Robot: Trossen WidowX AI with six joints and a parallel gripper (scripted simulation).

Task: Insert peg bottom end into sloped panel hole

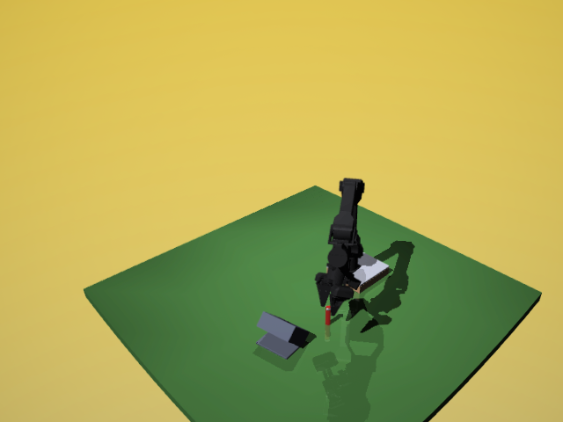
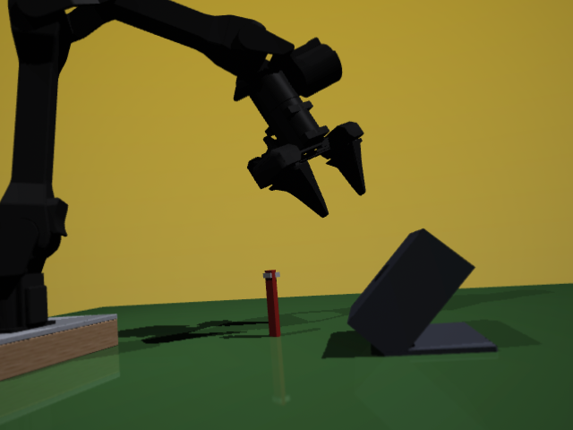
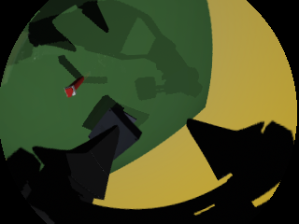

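My gripper tip is 90 mm past the red peg, 70 mm to the left of it and 100 mm above it. The rest, counted from my gripper tip: flat foot: 80 mm ahead, 130 mm to the right, 160 mm below; dark grey sloped panel: 60 mm ahead, 130 mm to the right, 110 mm below.
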